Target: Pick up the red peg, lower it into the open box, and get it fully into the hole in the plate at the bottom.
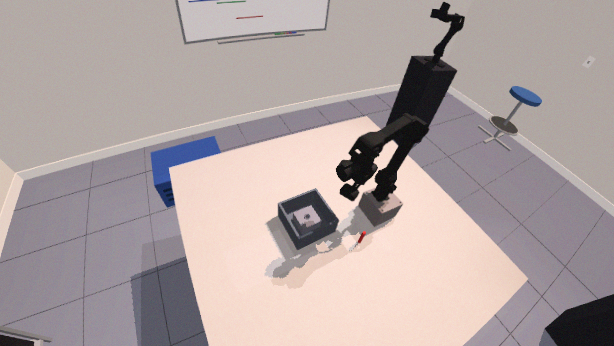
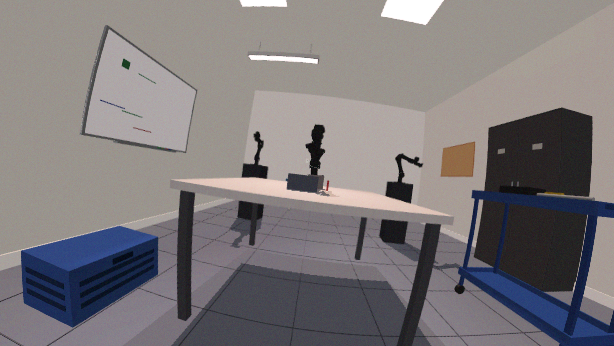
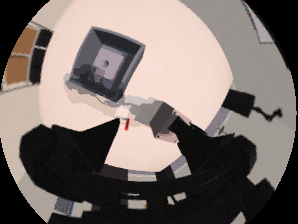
I see my gripper (image 3: 148,123), a dark grey box (image 1: 285,209) and a light grey plate (image 3: 108,64).
The dark grey box also shows in image 3 (image 3: 132,50). Image 2 does not show the light grey plate, which is hidden by the dark grey box.
